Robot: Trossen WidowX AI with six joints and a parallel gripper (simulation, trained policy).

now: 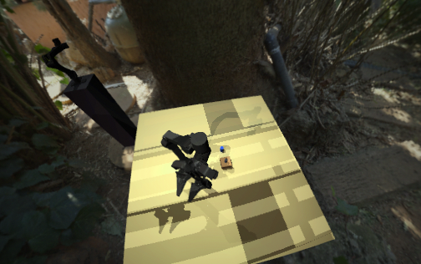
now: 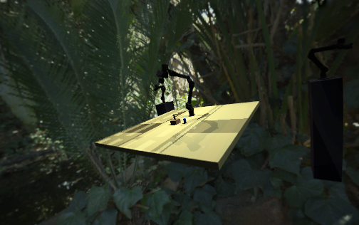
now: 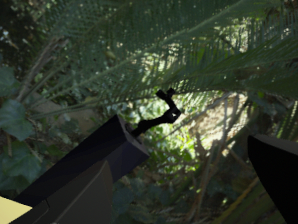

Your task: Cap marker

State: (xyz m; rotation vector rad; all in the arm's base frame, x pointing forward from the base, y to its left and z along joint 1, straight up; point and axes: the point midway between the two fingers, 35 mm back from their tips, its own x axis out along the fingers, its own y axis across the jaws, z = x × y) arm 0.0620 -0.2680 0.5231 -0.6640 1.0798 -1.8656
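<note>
Now: the blue cap 24 cm ahead of my gripper tip, 39 cm to the left of it and 50 cm below it. From my gripper tip the other things lie so: brown holder block (24 cm ahead, 28 cm to the left, 50 cm below).
</note>
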